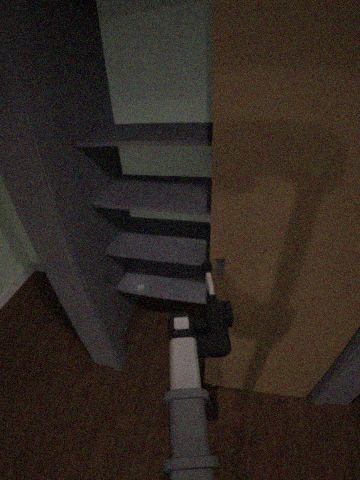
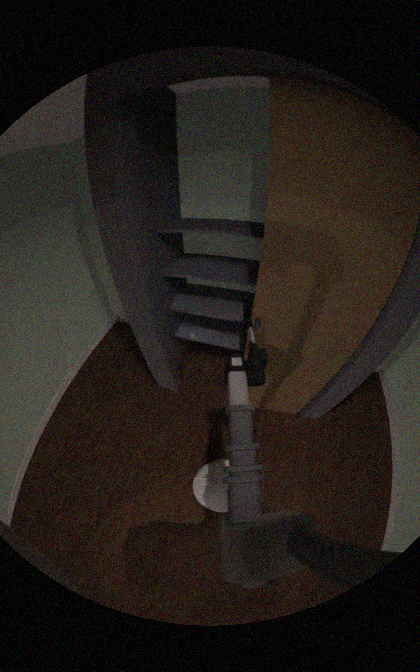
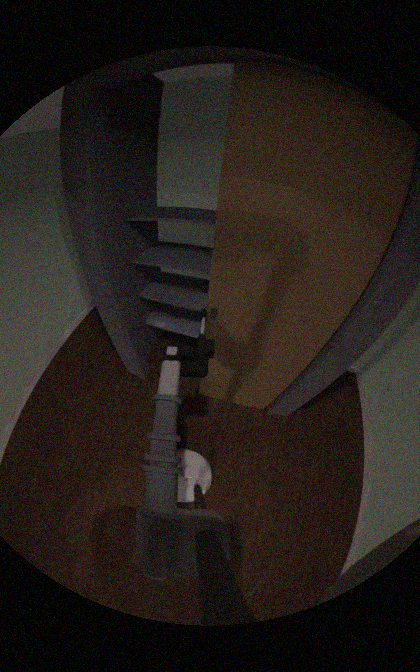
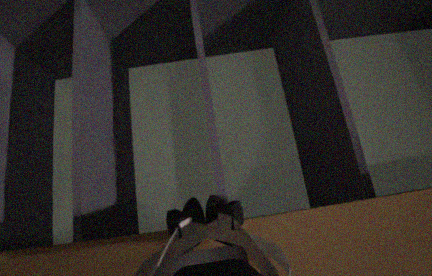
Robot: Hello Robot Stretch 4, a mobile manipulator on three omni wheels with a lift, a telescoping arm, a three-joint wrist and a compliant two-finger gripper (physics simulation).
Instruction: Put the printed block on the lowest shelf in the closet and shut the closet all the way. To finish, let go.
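Places are measured from the robot's base along level axes (x ahead, y left, z up), in centimetres.
Pixels of known places: gripper, fingertip midpoint: [image 1: 205, 265] [image 4: 204, 212].
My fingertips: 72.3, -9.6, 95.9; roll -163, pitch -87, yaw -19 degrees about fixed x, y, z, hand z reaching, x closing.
Observation:
Behind a point stands the place of what it marks, as x, y, z.
The printed block [image 1: 141, 287] {116.6, 23.5, 40.8} [image 2: 193, 335] is a small pale spot on the lowest shelf [image 1: 170, 289] {116.1, 5.6, 37.9} [image 2: 215, 338] in the closet, left of the door. Its print is too small to see. The orange-brown closet door [image 1: 280, 210] {67.2, -29.7, 118.8} [image 2: 305, 225] [image 3: 280, 200] covers the right part; the left part stands open. A small grey handle [image 1: 220, 266] {72.6, -14.8, 94.6} [image 2: 257, 323] [image 3: 214, 314] is near the door's left edge. My gripper [image 1: 208, 270] {72.3, -9.6, 95.9} [image 4: 204, 212] {72.3, -9.6, 95.9} is shut and empty, its dark fingertips close together at the door's left edge, in front of the opening and just left of the handle.
Grey side panels [image 1: 65, 240] {83.7, 41.2, 102.3} [image 3: 345, 320] flank the closet. More shelves [image 1: 155, 195] {123.4, 8.8, 98.9} [image 4: 95, 115] {118.6, 7.7, 68.4} stand above the lowest one. Pale walls [image 2: 45, 280] [image 3: 387, 420] rise on both sides. A round white thing [image 2: 210, 485] [image 3: 200, 475] lies beneath my arm on the brown floor [image 1: 100, 410] {59.3, 51.3, -2.8}.

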